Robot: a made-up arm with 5 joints.
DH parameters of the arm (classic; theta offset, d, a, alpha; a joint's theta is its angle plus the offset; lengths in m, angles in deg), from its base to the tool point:
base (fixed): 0 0.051 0 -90
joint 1: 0 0.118 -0.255 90
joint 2: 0 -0.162 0.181 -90
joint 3: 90 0.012 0.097 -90
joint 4: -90 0.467 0.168 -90
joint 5: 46.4 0 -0.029 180
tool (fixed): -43.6 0.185 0 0
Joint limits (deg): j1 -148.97..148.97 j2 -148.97..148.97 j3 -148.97..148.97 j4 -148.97..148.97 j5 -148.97..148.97
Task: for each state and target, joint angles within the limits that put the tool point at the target. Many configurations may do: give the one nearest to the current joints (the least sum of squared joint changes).
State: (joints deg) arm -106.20 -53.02 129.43 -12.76 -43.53
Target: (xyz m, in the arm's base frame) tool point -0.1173 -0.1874 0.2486
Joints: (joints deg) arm -71.38 -44.22 116.99 -26.17 -93.31
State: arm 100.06 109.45 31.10 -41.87 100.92
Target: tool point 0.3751 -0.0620 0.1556
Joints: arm 130.19 107.69 31.99 -22.48 98.77
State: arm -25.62 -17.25 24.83 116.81 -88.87
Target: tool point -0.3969 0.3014 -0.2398
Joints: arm -55.56 -20.10 71.71 119.55 -90.72
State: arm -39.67 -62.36 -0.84 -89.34 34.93
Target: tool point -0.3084 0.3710 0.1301
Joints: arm -7.99 -93.62 17.36 -57.51 38.07
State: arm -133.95 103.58 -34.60 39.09 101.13
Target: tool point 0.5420 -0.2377 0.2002
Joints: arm -148.10 116.27 -11.77 56.93 92.84
